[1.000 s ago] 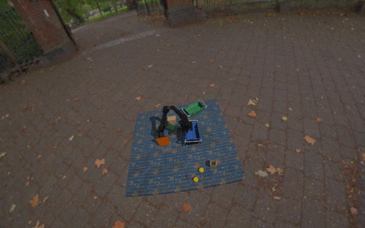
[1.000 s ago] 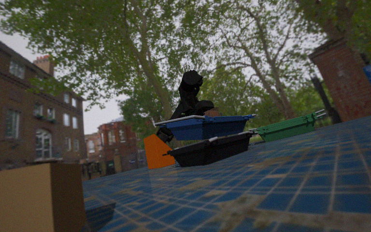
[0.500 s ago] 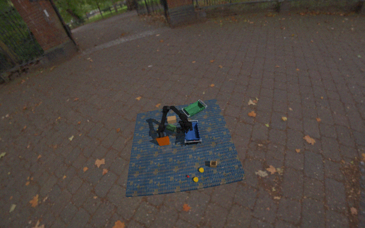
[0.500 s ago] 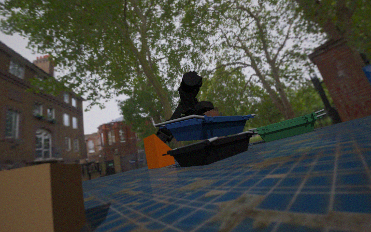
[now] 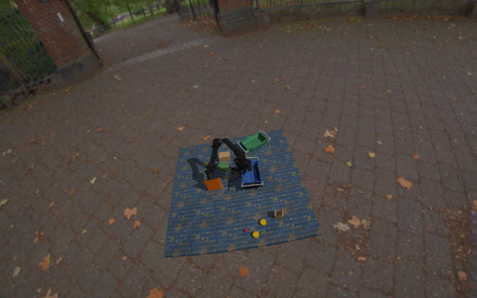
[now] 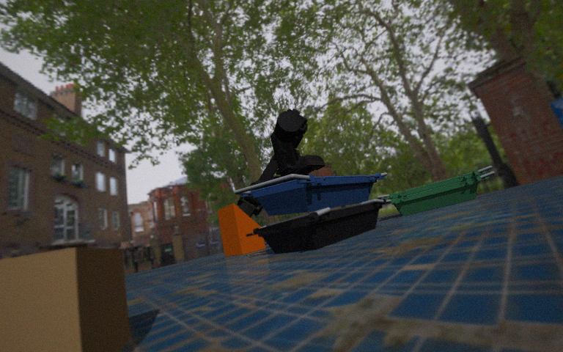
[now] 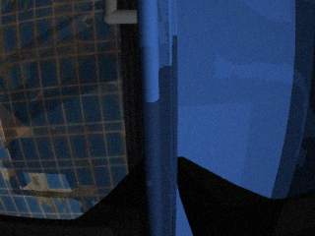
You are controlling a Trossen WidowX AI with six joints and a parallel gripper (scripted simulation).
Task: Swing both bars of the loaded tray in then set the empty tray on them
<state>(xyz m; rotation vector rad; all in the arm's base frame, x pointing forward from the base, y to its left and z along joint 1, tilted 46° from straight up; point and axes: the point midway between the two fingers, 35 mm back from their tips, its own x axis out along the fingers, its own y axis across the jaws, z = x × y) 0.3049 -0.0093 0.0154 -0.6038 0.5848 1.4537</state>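
Right now my gripper tip is 70 mm short of the blue tray and 20 mm below it. The rest, counted from my gripper tip: tan block (180 mm behind, 340 mm to the left, 60 mm below); small brown box (250 mm ahead, 430 mm to the right, 80 mm below); green block (200 mm behind, 200 mm to the left, 70 mm below).
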